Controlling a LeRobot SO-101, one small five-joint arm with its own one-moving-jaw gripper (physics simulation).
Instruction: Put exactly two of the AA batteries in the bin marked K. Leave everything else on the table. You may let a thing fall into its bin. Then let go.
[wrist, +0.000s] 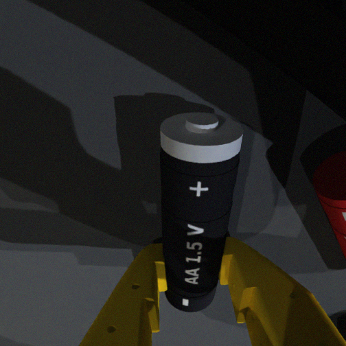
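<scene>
A black AA battery (197, 205) with a silver top and "AA 1.5 V" lettering stands in the middle of the wrist view, its plus end up and nearest the camera. My gripper (194, 267) is shut on this battery: the two yellow jaws press on its left and right sides, near its lower end. Whether its base touches the table is hard to tell. A red battery (332, 187) shows in part at the right edge, apart from the jaws. The bin marked K does not show in this view.
The grey table top (45, 285) lies under broad dark shadows. A large, very dark area fills the upper right, too dark to make out. A small part of a dark thing (342, 325) shows at the lower right edge, beside the right jaw.
</scene>
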